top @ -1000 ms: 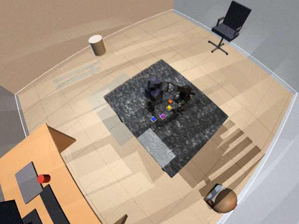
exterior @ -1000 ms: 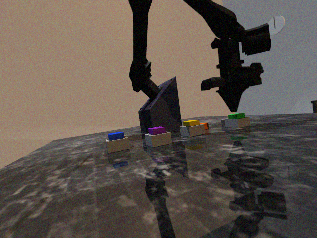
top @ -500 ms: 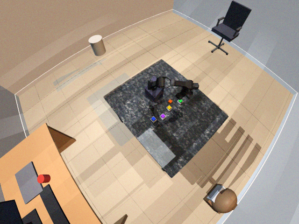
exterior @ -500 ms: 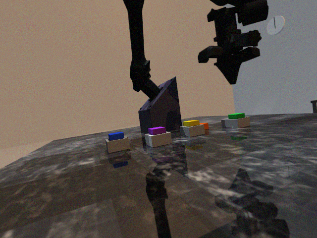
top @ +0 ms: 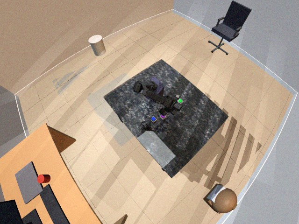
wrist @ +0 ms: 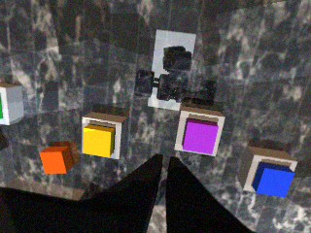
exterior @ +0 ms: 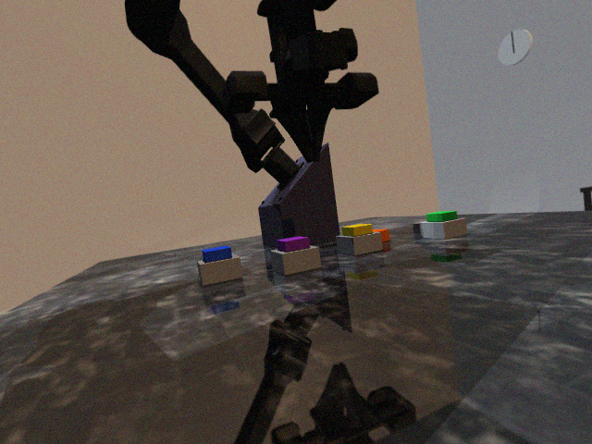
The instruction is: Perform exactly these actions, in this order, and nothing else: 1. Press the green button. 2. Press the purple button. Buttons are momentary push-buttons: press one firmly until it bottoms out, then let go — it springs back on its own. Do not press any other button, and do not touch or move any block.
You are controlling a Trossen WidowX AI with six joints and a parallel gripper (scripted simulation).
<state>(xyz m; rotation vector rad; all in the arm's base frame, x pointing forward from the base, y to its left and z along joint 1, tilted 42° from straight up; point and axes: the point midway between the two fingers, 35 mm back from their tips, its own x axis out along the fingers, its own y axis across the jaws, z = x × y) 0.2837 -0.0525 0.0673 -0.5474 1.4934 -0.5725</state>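
Now: the purple button 10 cm below my gripper tip, 3 cm to the right of it and 2 cm behind it. Also, from my gripper tip: blue button 12 cm to the right, 10 cm below, 6 cm behind; yellow button 10 cm below, 8 cm to the left, 4 cm behind; small orange block 15 cm to the left, 12 cm below, 9 cm behind.
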